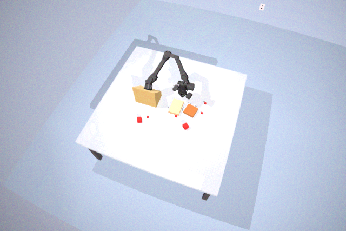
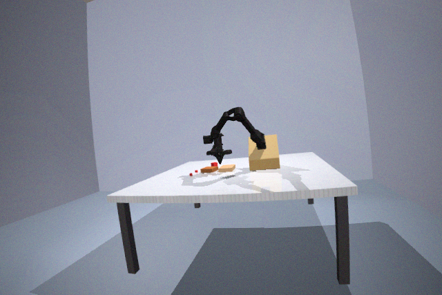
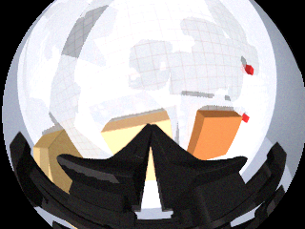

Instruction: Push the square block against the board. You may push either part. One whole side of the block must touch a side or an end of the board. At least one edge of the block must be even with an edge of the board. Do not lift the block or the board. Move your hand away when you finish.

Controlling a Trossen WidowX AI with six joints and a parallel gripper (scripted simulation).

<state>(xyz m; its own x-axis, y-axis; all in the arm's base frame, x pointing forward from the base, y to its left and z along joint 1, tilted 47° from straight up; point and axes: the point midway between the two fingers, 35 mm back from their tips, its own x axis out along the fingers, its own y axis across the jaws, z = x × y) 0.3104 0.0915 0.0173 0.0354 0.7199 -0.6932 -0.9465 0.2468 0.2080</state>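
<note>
Now: gripper tip 90 mm to the left of the board, 50 mm above it and 30 mm past it. Also, from my gripper tip: square block 110 mm ahead, 90 mm to the right, 50 mm below.
</note>
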